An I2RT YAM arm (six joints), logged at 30 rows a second.
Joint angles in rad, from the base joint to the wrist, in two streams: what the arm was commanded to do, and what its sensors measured. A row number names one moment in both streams.
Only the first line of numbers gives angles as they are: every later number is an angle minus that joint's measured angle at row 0.
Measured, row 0: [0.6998, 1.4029, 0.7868, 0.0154, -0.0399, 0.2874]
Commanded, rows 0 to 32: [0.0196, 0.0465, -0.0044, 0.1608, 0.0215, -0.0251]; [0.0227, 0.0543, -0.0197, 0.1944, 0.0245, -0.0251]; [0.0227, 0.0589, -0.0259, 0.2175, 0.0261, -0.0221]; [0.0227, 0.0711, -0.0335, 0.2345, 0.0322, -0.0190]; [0.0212, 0.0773, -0.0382, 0.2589, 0.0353, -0.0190]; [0.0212, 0.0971, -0.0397, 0.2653, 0.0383, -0.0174]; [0.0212, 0.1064, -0.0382, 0.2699, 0.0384, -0.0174]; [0.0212, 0.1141, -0.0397, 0.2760, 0.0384, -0.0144]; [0.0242, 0.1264, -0.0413, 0.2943, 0.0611, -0.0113]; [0.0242, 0.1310, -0.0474, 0.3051, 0.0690, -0.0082]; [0.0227, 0.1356, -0.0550, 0.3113, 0.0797, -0.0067]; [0.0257, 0.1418, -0.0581, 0.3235, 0.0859, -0.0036]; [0.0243, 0.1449, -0.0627, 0.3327, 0.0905, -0.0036]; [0.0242, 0.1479, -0.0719, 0.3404, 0.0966, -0.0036]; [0.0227, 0.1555, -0.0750, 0.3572, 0.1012, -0.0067]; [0.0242, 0.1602, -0.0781, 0.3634, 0.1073, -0.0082]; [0.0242, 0.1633, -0.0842, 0.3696, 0.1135, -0.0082]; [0.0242, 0.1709, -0.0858, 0.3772, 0.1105, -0.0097]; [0.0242, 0.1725, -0.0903, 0.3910, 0.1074, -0.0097]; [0.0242, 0.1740, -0.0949, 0.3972, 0.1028, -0.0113]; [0.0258, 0.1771, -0.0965, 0.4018, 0.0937, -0.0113]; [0.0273, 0.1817, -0.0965, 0.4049, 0.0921, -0.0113]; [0.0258, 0.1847, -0.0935, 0.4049, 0.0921, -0.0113]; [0.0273, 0.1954, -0.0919, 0.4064, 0.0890, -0.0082]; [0.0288, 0.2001, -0.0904, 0.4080, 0.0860, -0.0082]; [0.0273, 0.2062, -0.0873, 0.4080, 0.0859, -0.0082]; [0.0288, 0.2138, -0.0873, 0.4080, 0.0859, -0.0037]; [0.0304, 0.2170, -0.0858, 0.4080, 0.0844, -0.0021]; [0.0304, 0.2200, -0.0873, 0.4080, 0.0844, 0.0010]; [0.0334, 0.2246, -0.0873, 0.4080, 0.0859, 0.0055]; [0.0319, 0.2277, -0.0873, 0.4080, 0.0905, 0.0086]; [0.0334, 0.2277, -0.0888, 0.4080, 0.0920, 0.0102]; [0.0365, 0.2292, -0.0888, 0.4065, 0.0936, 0.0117]
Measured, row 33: [0.0244, 0.2220, -0.0877, 0.3666, 0.0737, 0.0069]
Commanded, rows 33 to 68: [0.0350, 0.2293, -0.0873, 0.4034, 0.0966, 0.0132]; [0.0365, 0.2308, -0.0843, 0.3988, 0.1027, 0.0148]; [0.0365, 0.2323, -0.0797, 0.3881, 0.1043, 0.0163]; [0.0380, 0.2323, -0.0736, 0.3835, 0.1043, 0.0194]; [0.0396, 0.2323, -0.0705, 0.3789, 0.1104, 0.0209]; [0.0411, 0.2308, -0.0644, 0.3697, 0.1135, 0.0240]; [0.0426, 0.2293, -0.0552, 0.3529, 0.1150, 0.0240]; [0.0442, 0.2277, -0.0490, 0.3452, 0.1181, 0.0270]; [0.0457, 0.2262, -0.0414, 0.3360, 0.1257, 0.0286]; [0.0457, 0.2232, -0.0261, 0.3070, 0.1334, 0.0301]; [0.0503, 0.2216, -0.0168, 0.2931, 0.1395, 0.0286]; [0.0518, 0.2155, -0.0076, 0.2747, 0.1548, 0.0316]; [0.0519, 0.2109, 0.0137, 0.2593, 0.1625, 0.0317]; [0.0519, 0.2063, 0.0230, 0.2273, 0.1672, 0.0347]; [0.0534, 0.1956, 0.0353, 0.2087, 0.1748, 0.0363]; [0.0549, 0.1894, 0.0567, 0.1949, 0.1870, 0.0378]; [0.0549, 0.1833, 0.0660, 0.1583, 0.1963, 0.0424]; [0.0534, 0.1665, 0.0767, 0.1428, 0.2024, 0.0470]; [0.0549, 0.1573, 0.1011, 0.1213, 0.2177, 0.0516]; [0.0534, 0.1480, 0.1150, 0.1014, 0.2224, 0.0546]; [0.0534, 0.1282, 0.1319, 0.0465, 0.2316, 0.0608]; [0.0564, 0.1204, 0.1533, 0.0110, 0.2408, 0.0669]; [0.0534, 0.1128, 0.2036, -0.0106, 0.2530, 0.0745]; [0.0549, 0.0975, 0.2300, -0.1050, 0.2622, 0.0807]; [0.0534, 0.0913, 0.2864, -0.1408, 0.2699, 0.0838]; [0.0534, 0.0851, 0.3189, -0.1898, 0.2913, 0.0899]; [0.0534, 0.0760, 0.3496, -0.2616, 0.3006, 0.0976]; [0.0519, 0.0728, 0.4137, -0.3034, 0.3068, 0.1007]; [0.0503, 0.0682, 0.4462, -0.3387, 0.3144, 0.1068]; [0.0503, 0.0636, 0.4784, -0.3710, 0.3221, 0.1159]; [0.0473, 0.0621, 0.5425, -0.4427, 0.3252, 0.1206]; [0.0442, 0.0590, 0.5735, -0.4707, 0.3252, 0.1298]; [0.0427, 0.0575, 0.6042, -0.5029, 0.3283, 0.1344]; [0.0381, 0.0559, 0.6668, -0.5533, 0.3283, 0.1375]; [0.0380, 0.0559, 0.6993, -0.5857, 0.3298, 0.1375]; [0.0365, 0.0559, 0.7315, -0.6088, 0.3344, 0.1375]
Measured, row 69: [0.0427, 0.1091, 0.5947, -0.4310, 0.2884, 0.1099]
